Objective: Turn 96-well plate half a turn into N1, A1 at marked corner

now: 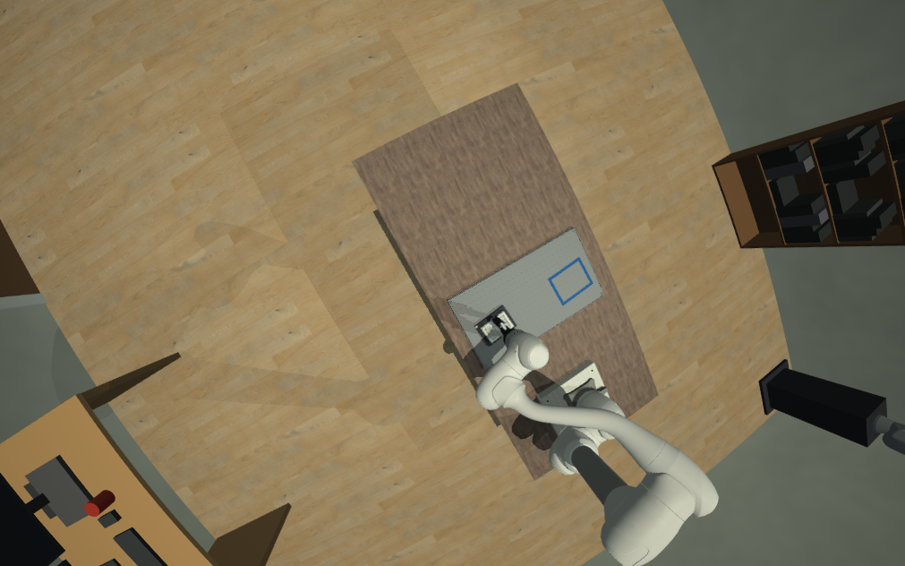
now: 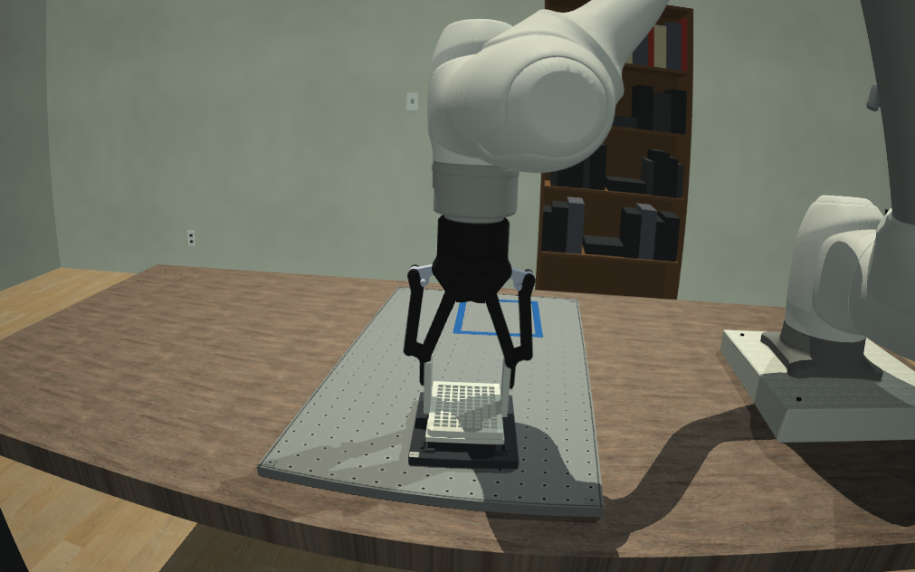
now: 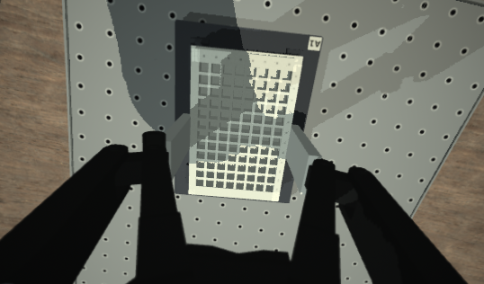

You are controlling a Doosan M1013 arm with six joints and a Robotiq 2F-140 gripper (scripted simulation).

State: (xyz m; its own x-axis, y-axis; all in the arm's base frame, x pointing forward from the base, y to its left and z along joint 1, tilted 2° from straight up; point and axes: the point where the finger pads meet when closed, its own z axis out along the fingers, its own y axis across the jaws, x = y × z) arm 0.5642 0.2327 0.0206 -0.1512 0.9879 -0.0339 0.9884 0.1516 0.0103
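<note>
Right now my hand is 20 mm above the white 96-well plate. Also, from my hand: A1 label: 40 mm ahead, 90 mm to the left, 40 mm below; then dark plate nest N1: 50 mm below.
</note>
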